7 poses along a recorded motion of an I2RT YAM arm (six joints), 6.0 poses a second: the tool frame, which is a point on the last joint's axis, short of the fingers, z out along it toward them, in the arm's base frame.
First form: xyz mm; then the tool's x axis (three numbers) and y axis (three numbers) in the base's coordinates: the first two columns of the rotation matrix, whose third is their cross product.
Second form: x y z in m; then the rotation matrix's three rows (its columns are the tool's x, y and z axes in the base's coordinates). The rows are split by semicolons. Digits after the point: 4 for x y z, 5 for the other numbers.
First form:
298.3, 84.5, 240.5, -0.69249, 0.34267, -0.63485, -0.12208, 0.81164, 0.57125
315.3, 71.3, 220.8, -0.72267, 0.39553, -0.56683, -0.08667, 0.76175, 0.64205
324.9, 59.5, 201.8, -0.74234, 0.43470, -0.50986, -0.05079, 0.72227, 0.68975
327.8, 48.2, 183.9, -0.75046, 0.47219, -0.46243, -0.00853, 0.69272, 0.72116
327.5, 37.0, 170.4, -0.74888, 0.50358, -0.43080, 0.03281, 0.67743, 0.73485
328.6, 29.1, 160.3, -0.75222, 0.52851, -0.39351, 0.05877, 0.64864, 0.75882
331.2, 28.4, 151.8, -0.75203, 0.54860, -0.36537, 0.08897, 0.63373, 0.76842
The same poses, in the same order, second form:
0.2983, 0.0845, 0.2405; -0.69249, -0.12208, 0.71102; 0.34267, 0.81164, 0.47309; -0.63485, 0.57125, -0.52022
0.3153, 0.0713, 0.2208; -0.72267, -0.08667, 0.68573; 0.39553, 0.76175, 0.51312; -0.56683, 0.64205, -0.51621
0.3249, 0.0595, 0.2018; -0.74234, -0.05079, 0.66809; 0.43470, 0.72227, 0.53792; -0.50986, 0.68975, -0.51409
0.3278, 0.0482, 0.1839; -0.75046, -0.00853, 0.66086; 0.47219, 0.69272, 0.54515; -0.46243, 0.72116, -0.51583
0.3275, 0.0370, 0.1704; -0.74888, 0.03281, 0.66189; 0.50358, 0.67743, 0.53618; -0.43080, 0.73485, -0.52384
0.3286, 0.0291, 0.1603; -0.75222, 0.05877, 0.65629; 0.52851, 0.64864, 0.54767; -0.39351, 0.75882, -0.51898
0.3312, 0.0284, 0.1518; -0.75203, 0.08897, 0.65310; 0.54860, 0.63373, 0.54537; -0.36537, 0.76842, -0.52539

